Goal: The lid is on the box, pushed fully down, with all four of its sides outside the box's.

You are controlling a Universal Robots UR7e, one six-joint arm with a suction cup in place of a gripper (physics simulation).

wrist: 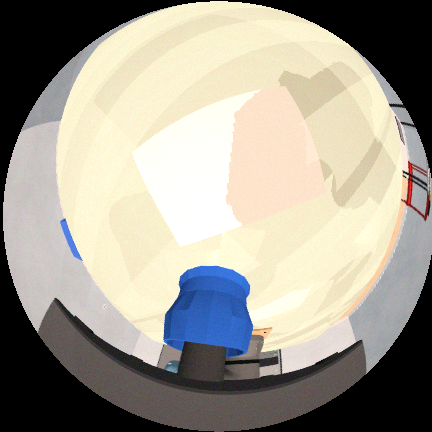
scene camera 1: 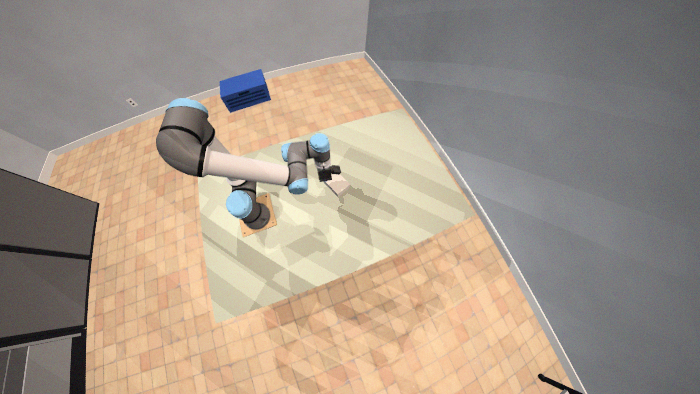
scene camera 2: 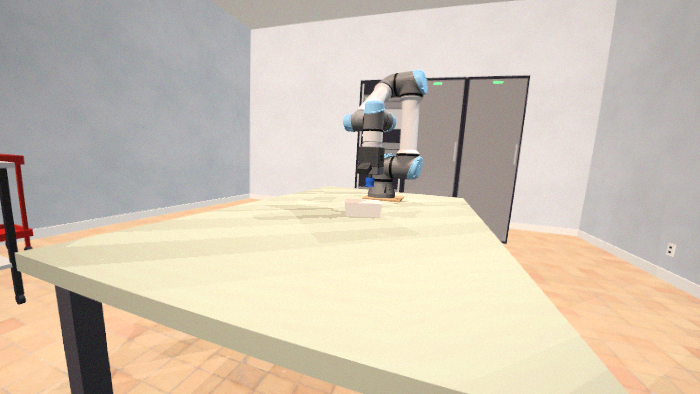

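Pixels of known places: hand at its tool point: [wrist: 213, 290] [scene camera 2: 369, 186]; arm's base at its link origin: [scene camera 1: 257, 216] [scene camera 2: 381, 196].
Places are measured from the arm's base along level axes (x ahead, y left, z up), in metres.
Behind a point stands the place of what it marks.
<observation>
A pale pinkish-white block [scene camera 1: 339, 186] @[x 0.482, y 0.055, z 0.042 m] [scene camera 2: 363, 209] @[x 0.511, y 0.113, z 0.019 m] [wrist: 200, 170] @[x 0.464, y 0.110, z 0.042 m], the box with its lid as one closed shape, sits flat on the table [scene camera 1: 430, 205] @[x 0.975, y -0.157, z -0.008 m] [scene camera 2: 350, 300] @[x 1.034, y 0.320, z -0.008 m] [wrist: 150, 55] @[x 0.657, y 0.219, z -0.008 m]. Its top looks smooth and whole, partly in shadow in the wrist view. I cannot tell the lid's lower edge from the box's sides at this size. My gripper, a blue suction cup [scene camera 2: 369, 182] [wrist: 214, 272], hangs above the block, with a gap between them, and nothing is on it. In scene camera 1 the cup is hidden behind the black tool parts.
The arm stands on an orange base plate [scene camera 1: 272, 220] @[x 0.084, y -0.042, z -0.001 m] [scene camera 2: 387, 199] @[x 0.086, y 0.065, z 0.001 m] on the table. A blue drawer unit [scene camera 1: 245, 90] [wrist: 71, 240] is on the floor by the wall. Grey cabinets [scene camera 1: 45, 220] [scene camera 2: 437, 135] stand behind the arm. A red cart [scene camera 2: 22, 195] [wrist: 410, 185] stands off to the side.
</observation>
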